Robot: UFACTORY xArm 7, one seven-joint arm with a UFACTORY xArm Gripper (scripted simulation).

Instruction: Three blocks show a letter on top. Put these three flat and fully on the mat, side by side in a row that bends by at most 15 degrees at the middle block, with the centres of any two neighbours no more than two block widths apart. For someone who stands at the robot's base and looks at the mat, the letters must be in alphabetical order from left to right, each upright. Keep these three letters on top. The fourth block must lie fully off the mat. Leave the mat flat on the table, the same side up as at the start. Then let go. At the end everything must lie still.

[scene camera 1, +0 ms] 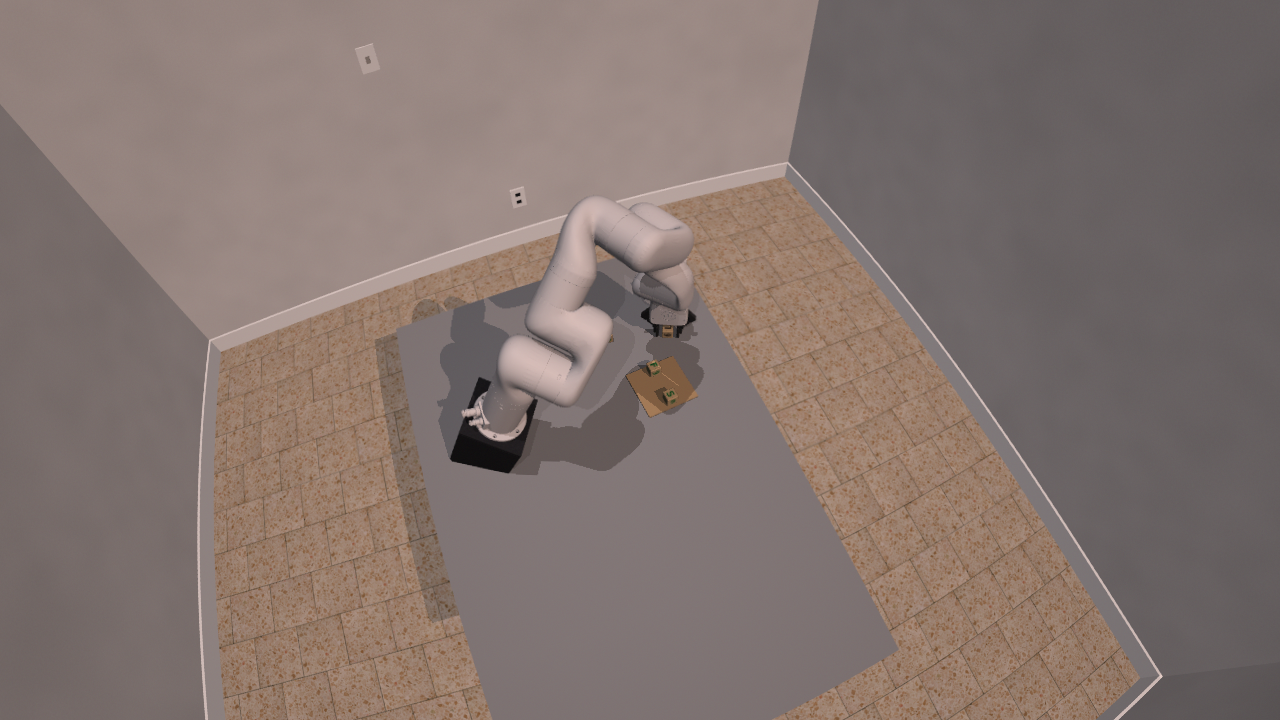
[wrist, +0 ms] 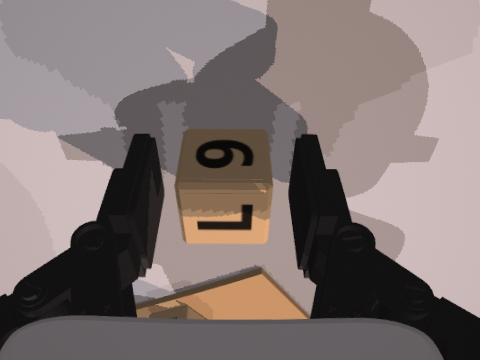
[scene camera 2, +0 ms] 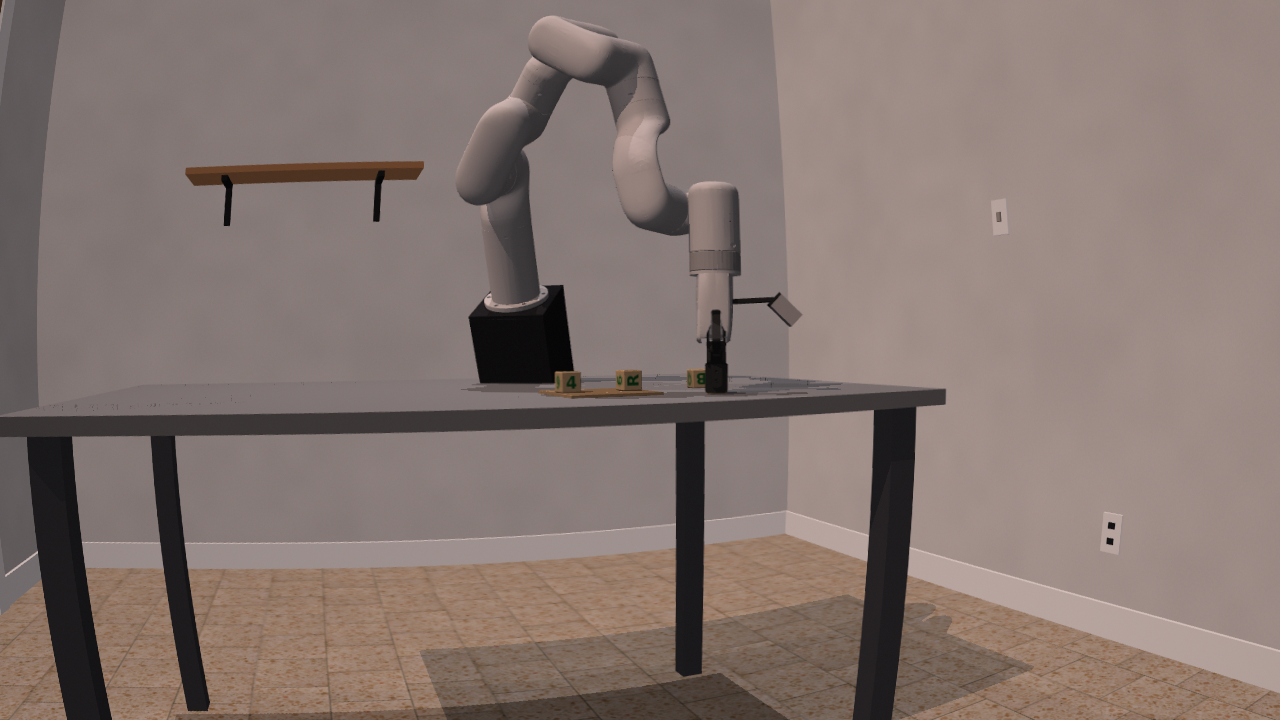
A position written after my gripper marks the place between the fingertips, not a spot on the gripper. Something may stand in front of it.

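Note:
My gripper: (scene camera 2: 716, 391), (wrist: 225, 163). A mat: (scene camera 1: 649, 390), (scene camera 2: 605, 392), (wrist: 252, 295).

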